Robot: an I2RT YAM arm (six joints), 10 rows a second.
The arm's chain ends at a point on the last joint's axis. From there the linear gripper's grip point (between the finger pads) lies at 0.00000 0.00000 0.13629 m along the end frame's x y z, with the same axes.
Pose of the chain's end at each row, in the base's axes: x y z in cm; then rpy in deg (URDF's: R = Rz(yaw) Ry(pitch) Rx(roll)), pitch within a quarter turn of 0, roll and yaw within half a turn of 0:
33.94 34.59 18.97 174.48 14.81 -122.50
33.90 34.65 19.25 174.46 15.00 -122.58
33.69 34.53 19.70 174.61 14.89 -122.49
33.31 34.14 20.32 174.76 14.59 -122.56
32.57 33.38 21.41 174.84 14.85 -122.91
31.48 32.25 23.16 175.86 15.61 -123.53
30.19 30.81 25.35 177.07 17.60 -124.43
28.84 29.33 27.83 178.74 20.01 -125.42
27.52 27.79 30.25 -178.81 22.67 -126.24
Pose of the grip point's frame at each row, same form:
34.70 38.22 5.85 174.48 14.81 -122.50
34.68 38.32 6.15 174.46 15.00 -122.58
34.48 38.16 6.59 174.61 14.89 -122.49
34.10 37.69 7.19 174.76 14.59 -122.56
33.43 36.97 8.29 174.84 14.85 -122.91
32.68 35.84 10.07 175.86 15.61 -123.53
31.94 34.60 12.38 177.07 17.60 -124.43
31.30 33.30 15.03 178.74 20.01 -125.42
30.85 31.86 17.68 -178.81 22.67 -126.24

